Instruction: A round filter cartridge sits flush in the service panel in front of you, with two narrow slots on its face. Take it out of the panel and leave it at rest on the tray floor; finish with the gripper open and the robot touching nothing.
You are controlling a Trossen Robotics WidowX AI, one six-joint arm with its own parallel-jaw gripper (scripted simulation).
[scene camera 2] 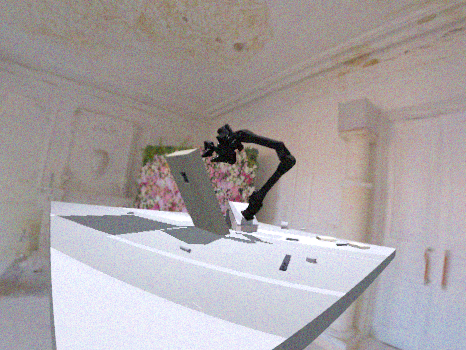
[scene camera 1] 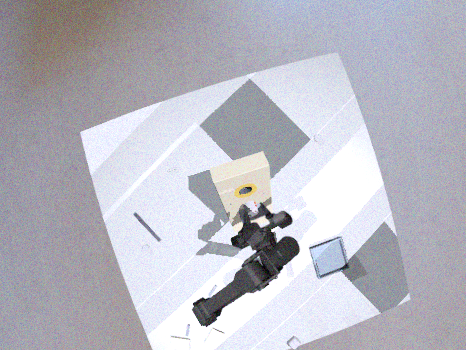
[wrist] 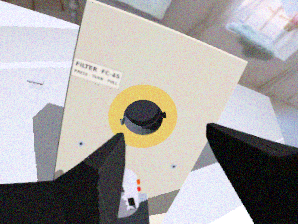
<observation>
My gripper (scene camera 1: 253, 206) is open, holding nothing. Also in view: a filter cartridge (wrist: 129, 198), a cream service panel (scene camera 1: 237, 182) and a blue-grey square tray (scene camera 1: 329, 257).
My gripper is seen too in the wrist view (wrist: 165, 134). The cream service panel shows as well in scene camera 2 (scene camera 2: 188, 169) and in the wrist view (wrist: 160, 87). Scene camera 2 does not show the filter cartridge, which is hidden by the cream service panel.
</observation>
